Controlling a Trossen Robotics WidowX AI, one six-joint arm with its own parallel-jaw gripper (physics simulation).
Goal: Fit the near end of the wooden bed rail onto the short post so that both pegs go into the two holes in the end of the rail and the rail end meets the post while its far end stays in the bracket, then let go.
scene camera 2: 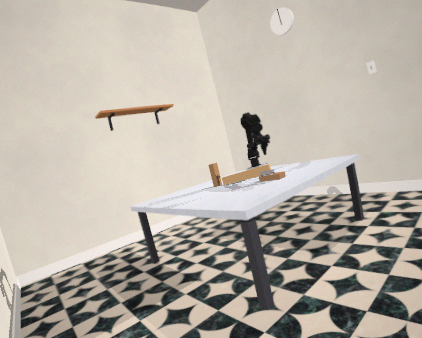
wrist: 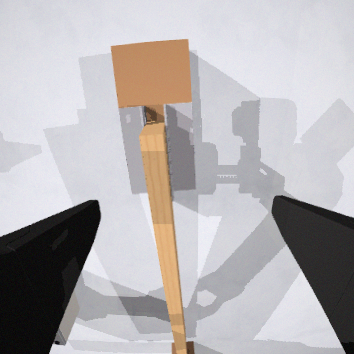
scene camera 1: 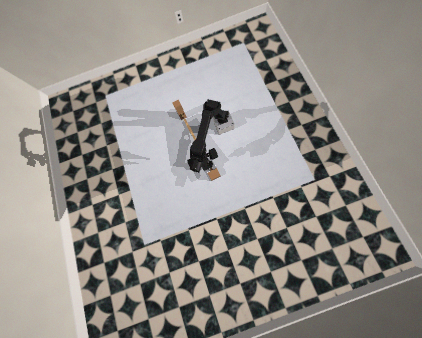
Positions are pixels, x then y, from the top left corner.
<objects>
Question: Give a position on a wooden bed rail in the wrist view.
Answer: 152,138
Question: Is my gripper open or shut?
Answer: Open.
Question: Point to a grey block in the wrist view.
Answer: At 178,121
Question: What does my gripper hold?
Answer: Nothing.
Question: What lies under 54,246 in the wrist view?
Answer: My gripper.
</objects>
